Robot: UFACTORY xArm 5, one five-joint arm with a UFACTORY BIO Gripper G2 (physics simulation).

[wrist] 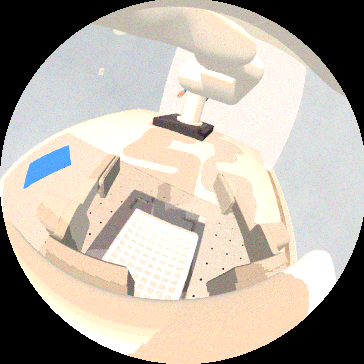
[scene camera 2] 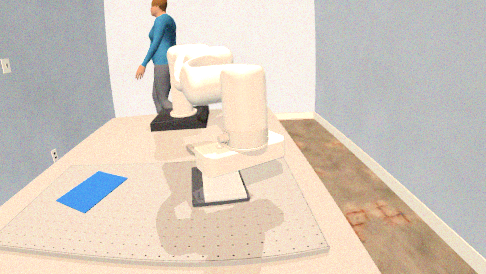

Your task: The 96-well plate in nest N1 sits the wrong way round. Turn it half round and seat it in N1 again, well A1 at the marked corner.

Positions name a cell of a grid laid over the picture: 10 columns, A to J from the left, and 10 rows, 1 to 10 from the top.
Labels:
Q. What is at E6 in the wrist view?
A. A dark grey nest N1.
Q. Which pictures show the white 96-well plate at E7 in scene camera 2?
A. The wrist view and scene camera 2: all of them.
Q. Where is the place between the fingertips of my gripper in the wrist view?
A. E5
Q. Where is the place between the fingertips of my gripper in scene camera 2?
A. E6

